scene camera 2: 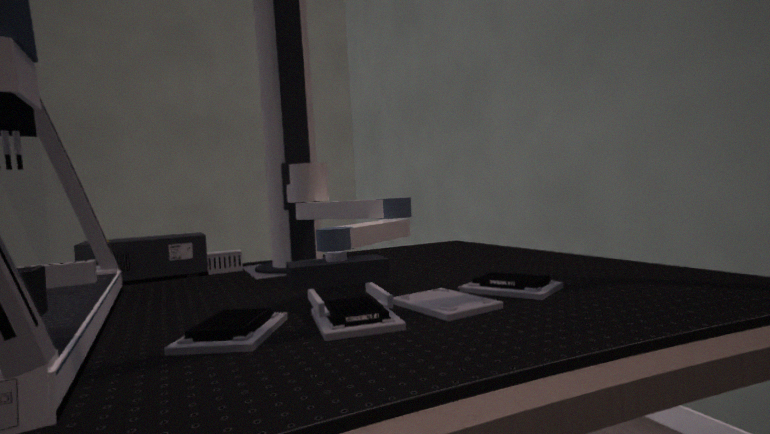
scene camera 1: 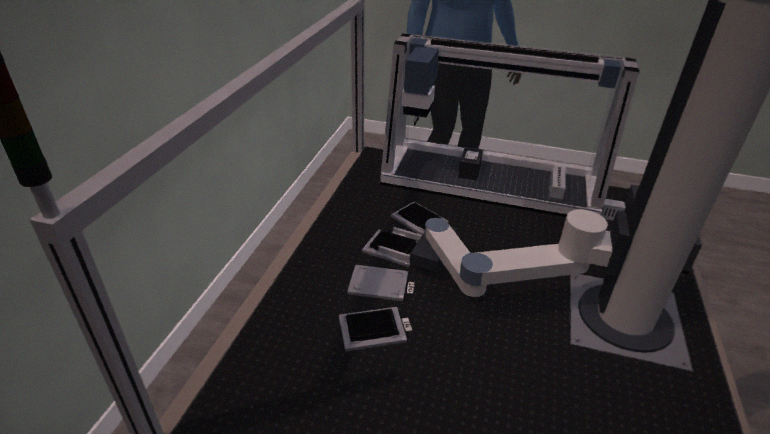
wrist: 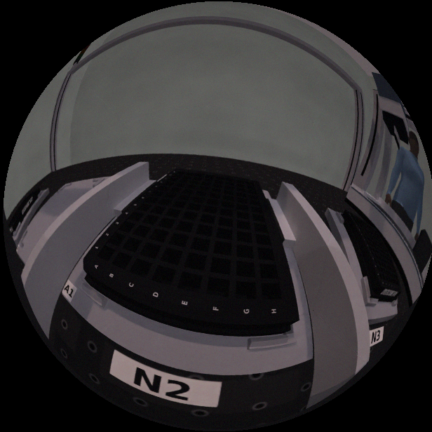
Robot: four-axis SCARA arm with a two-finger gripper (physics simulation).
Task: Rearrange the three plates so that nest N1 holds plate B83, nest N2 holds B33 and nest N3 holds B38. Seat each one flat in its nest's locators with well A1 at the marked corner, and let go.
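Frame: origin at the arm's base, x up, y ahead, z left, level; centimetres.
Seen in the pictures: gripper, between the fingertips: [scene camera 2: 356, 305] [scene camera 1: 386, 238]; arm's base, origin of its link: [scene camera 1: 623, 319].
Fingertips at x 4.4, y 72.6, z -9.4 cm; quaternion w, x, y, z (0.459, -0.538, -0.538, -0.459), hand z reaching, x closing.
Observation:
Offsets run from my fingertips to a thing's top centre.
My gripper [scene camera 1: 396, 244] [scene camera 2: 350, 301] [wrist: 210, 180] is down at nest N2 @(dx -1.5, dy -2.5, dz +0.5 cm) [scene camera 2: 366, 330] [wrist: 200, 345], its pale fingers closed against both long sides of the black plate @(dx -0.5, dy -2.4, dz +0.4 cm) [scene camera 2: 355, 308] [wrist: 200, 250] there. The plate looks level, with its A/1 corner beside the A1 mark [wrist: 68, 290]. Another black plate @(dx -0.5, dy -6.1, dz +35.2 cm) [scene camera 1: 372, 324] [scene camera 2: 509, 280] lies in nest N1 @(dx -1.4, dy -6.1, dz +35.2 cm) [scene camera 1: 377, 343]. A third black plate @(dx -0.5, dy -7.1, dz -17.5 cm) [scene camera 1: 419, 216] [scene camera 2: 231, 323] [wrist: 372, 255] lies in nest N3 @(dx -1.4, dy -7.1, dz -17.5 cm) [scene camera 2: 215, 347]. The plates' own labels are too small and dark to read.
The pale OUT nest @(dx -1.6, dy -2.6, dz +17.6 cm) [scene camera 1: 378, 281] [scene camera 2: 450, 302] stands between N1 and N2 and bears no plate. A gantry machine [scene camera 1: 517, 202] stands beyond N3. The arm's column [scene camera 1: 674, 188] is at the right of scene camera 1. A railing [scene camera 1: 215, 97] and a person [scene camera 1: 461, 21] also show.

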